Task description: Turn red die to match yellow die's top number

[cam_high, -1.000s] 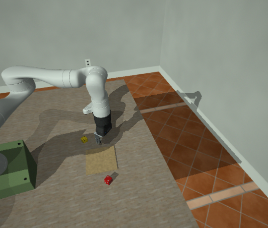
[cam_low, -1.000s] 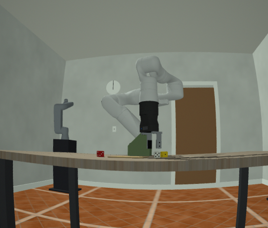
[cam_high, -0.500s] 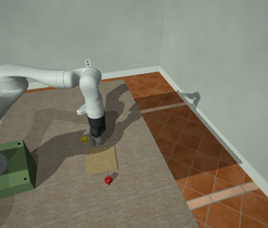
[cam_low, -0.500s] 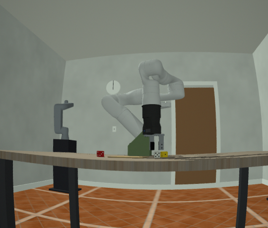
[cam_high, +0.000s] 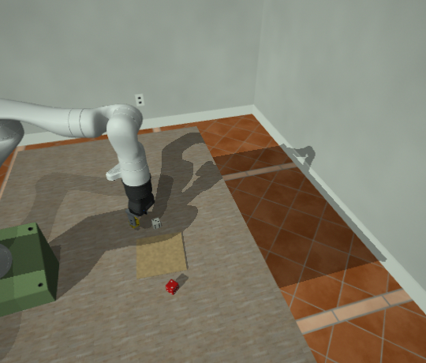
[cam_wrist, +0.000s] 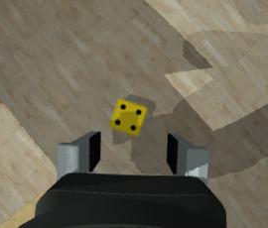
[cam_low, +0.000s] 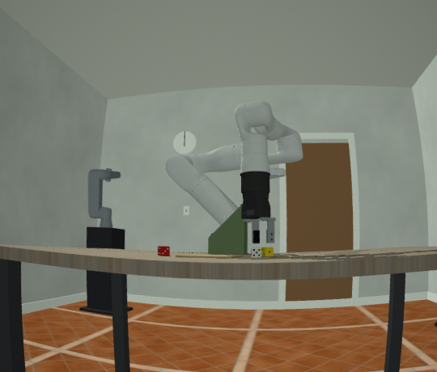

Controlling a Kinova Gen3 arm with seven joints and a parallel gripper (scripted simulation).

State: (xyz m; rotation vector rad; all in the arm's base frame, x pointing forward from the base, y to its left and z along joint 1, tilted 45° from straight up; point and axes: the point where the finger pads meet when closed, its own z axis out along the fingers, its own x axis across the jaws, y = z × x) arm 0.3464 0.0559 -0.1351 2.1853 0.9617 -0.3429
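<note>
The yellow die is 4 cm below my hand, 2 cm behind it and 1 cm to the left of it. From my hand the other things lie so: red die (25 cm to the right, 6 cm ahead, 4 cm below); then tan mat (13 cm to the right, 5 cm below, 5 cm ahead); then white die (5 cm ahead, 4 cm below, 1 cm to the right).
</note>
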